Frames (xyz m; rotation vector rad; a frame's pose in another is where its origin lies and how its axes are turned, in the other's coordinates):
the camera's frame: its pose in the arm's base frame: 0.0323 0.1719 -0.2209 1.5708 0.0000 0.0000
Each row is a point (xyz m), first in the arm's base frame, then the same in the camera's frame.
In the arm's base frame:
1: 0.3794 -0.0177 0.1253
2: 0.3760 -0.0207 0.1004
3: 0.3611 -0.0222 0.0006
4: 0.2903 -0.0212 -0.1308
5: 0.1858 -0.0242 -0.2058
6: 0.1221 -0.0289 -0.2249
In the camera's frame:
1: 0.3471 0.3462 0.1896
2: 0.3437 0.3213 0.1926
3: 0.3288 0.2215 0.1941
4: 0.2580 0.0901 0.1931
5: 0.1535 0.0151 0.1961
6: 0.0898 -0.0040 0.2008

